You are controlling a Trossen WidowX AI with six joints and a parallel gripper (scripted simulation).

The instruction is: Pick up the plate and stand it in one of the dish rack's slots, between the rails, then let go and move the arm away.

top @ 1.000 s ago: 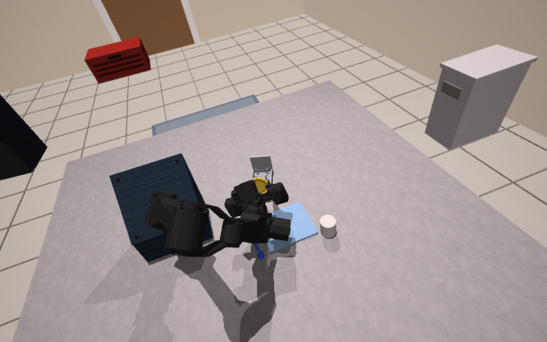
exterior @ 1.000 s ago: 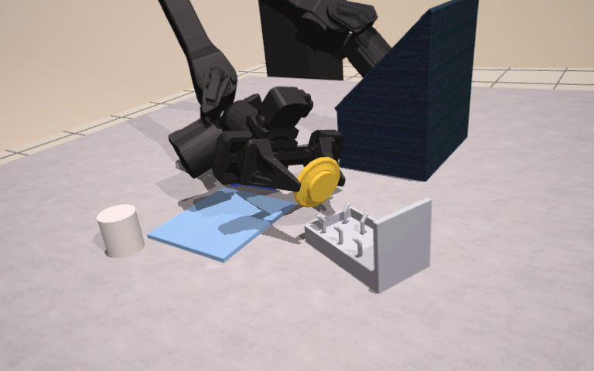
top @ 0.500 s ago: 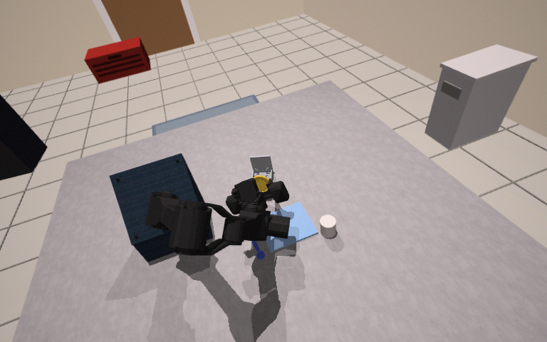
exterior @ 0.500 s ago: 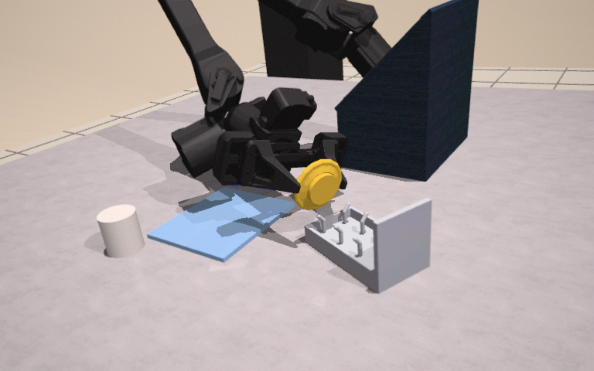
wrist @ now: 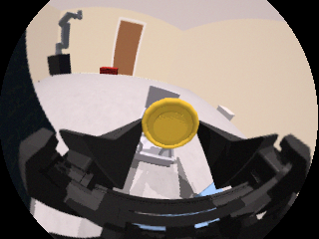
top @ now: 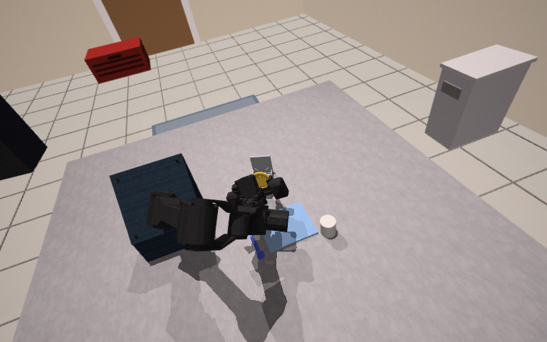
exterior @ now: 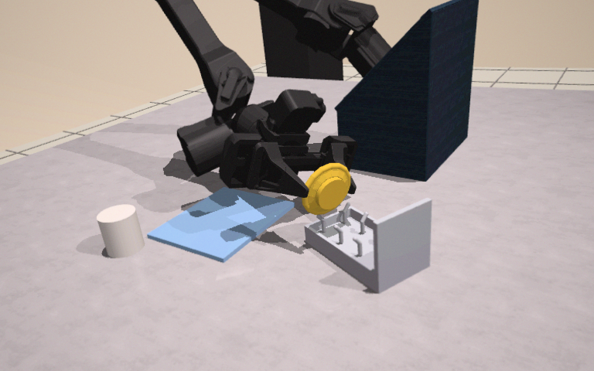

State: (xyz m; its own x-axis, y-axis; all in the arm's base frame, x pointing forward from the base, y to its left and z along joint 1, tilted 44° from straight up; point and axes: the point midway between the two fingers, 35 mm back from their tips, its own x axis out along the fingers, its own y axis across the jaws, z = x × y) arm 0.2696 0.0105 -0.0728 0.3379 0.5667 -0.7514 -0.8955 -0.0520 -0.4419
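Now: the dish rack 4 cm to the left of my gripper tip and 4 cm below it. Also, from my gripper tip: yellow plate 1 cm to the right; then blue spoon 21 cm to the right, 7 cm behind, 6 cm below; then light blue mat 16 cm to the right, 6 cm below, 3 cm ahead.
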